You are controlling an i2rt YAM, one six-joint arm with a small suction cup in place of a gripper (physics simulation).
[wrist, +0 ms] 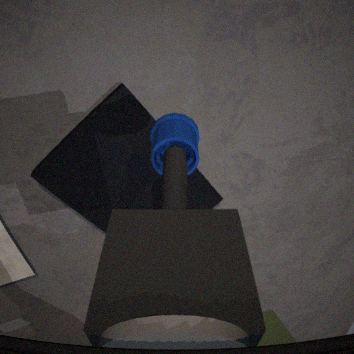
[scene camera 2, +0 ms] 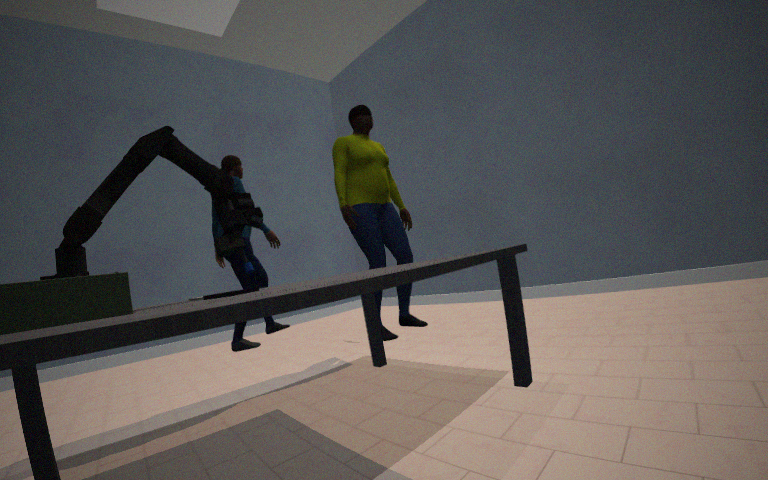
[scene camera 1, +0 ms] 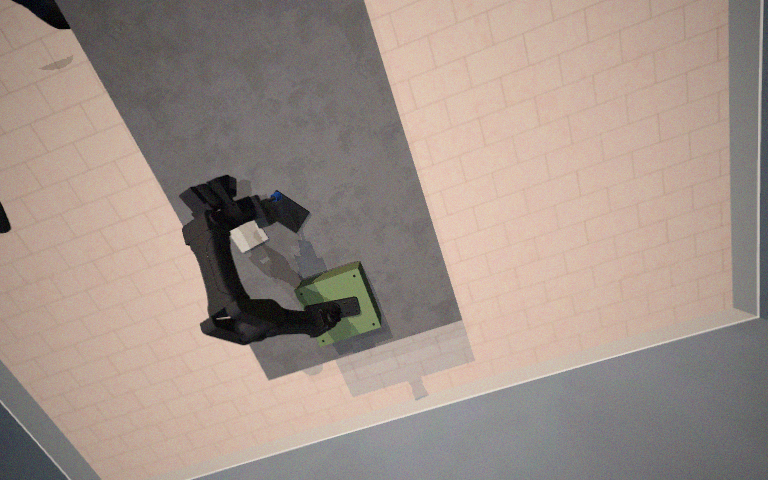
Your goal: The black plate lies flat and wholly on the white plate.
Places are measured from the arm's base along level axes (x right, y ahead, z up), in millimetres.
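Where they show: hand at its tool point: [wrist: 174, 134] [scene camera 2: 250, 272] [scene camera 1: 278, 195]; arm's base at its link origin: [scene camera 2: 72, 281] [scene camera 1: 332, 309].
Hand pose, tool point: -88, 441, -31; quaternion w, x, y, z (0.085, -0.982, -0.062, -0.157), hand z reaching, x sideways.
Each offset is from my tool point to the top centre of the thing, as dx, dy, dz.
The black plate @(-11, -60, -48) [scene camera 1: 292, 213] [scene camera 2: 223, 294] [wrist: 75, 160] lies flat on the grey table. The white plate @(-188, -86, -52) [scene camera 1: 243, 240] [wrist: 12, 257] lies beside it, apart from it; the arm partly hides it in scene camera 1, and one corner part shows in the wrist view. My gripper, a blue suction cup [scene camera 1: 275, 195] [scene camera 2: 249, 266] [wrist: 175, 145], is open, with nothing on it. It hangs a little above the table over one side of the black plate, with a gap below it in scene camera 2.
The black arm [scene camera 1: 218, 271] [scene camera 2: 118, 186] stands on a green block [scene camera 1: 336, 285] [scene camera 2: 67, 297] [wrist: 272, 327] at one end of the table [scene camera 1: 351, 141] [scene camera 2: 441, 268]. A person in yellow [scene camera 2: 362, 169] and one in blue [scene camera 2: 231, 164] stand beyond the table. Shadows fall near the plates.
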